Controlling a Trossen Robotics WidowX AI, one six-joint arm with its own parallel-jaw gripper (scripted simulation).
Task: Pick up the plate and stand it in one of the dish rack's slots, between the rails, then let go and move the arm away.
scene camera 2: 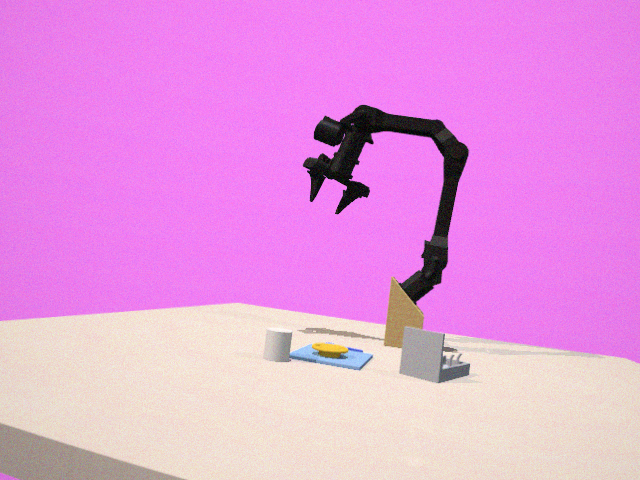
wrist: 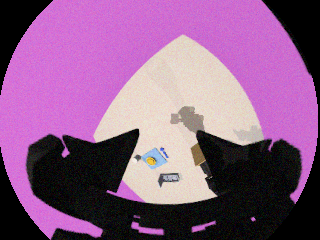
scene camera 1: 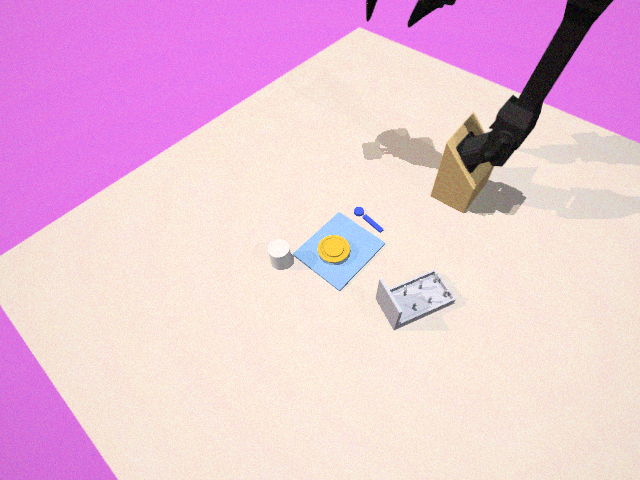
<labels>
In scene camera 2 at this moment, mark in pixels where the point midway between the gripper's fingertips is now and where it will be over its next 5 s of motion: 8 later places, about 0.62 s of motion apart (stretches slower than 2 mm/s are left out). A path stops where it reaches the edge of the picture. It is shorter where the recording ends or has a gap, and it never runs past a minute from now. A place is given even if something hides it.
My gripper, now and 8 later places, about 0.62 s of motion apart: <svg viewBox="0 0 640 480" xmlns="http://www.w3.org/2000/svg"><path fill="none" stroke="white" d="M323 208L317 209L317 217L328 235L343 259L333 322L331 338L329 352L329 343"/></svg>
</labels>
